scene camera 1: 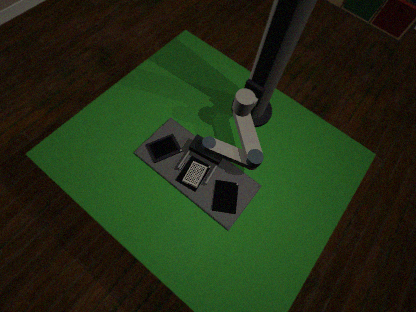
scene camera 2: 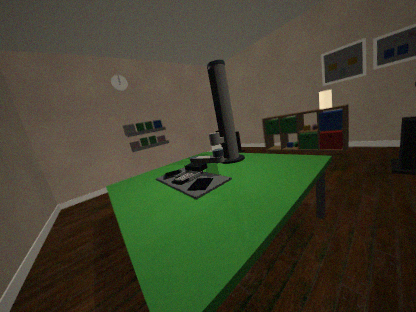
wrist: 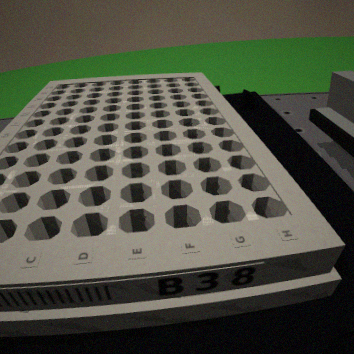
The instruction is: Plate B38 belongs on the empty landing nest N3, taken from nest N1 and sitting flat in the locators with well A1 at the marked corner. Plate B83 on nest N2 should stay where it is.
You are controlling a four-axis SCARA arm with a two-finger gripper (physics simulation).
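Observation:
Plate B38 (scene camera 1: 195,173) (scene camera 2: 184,177) (wrist: 135,135) is pale, with a grid of wells, and lies in the black middle nest (scene camera 1: 182,177) (wrist: 280,135). In the wrist view its label faces the camera and row letters C to H show along its near edge; well A1 is out of view. My gripper (scene camera 1: 193,175) is open, its fingers apart on either side of the plate; part of one finger shows at the wrist view's right edge. A dark rimmed shape (scene camera 1: 163,147) lies at one end, and a flat black nest (scene camera 1: 225,197) (scene camera 2: 200,184) at the other. I cannot read B83 or the nest numbers.
The nests stand on a grey perforated board (scene camera 1: 248,188) (scene camera 2: 220,179) (wrist: 300,111) on the green table (scene camera 1: 300,200) (scene camera 2: 225,225). The arm's column (scene camera 1: 282,55) (scene camera 2: 225,110) rises behind the board. The arm's links (scene camera 1: 248,132) reach over the board's back edge.

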